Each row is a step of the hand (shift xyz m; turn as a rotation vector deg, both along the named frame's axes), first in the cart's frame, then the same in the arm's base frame.
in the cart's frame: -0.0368 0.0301 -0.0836 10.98 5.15 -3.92
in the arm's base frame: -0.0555 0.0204 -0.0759 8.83 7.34 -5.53
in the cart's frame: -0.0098 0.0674 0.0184 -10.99 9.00 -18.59
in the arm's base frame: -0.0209 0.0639 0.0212 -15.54 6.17 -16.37
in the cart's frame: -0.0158 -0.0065 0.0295 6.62 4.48 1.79
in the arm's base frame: -0.0090 -0.0094 0.0315 5.70 5.82 0.80
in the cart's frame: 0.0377 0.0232 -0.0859 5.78 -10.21 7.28
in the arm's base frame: 0.0174 0.0296 -0.0903 8.94 -8.63 6.02
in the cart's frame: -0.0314 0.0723 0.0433 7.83 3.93 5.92
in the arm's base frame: -0.0387 0.0644 0.0494 7.66 5.60 4.66
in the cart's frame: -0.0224 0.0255 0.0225 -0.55 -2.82 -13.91
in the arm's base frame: -0.0234 0.0204 0.0264 -2.18 -3.06 -13.70
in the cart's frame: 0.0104 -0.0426 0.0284 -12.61 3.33 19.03
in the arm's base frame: 0.0238 -0.0390 0.0254 -9.77 0.79 20.88
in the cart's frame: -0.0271 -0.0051 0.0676 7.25 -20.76 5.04
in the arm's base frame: -0.0140 -0.0099 0.0710 12.26 -18.64 3.34
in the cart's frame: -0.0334 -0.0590 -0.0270 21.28 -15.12 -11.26
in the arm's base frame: -0.0239 -0.0652 -0.0226 21.91 -10.33 -14.88
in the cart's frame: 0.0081 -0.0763 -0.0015 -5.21 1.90 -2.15
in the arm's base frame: 0.0239 -0.0728 -0.0045 -5.77 0.70 -1.24
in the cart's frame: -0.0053 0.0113 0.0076 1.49 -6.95 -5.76
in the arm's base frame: -0.0063 0.0100 0.0086 1.99 -6.54 -6.08
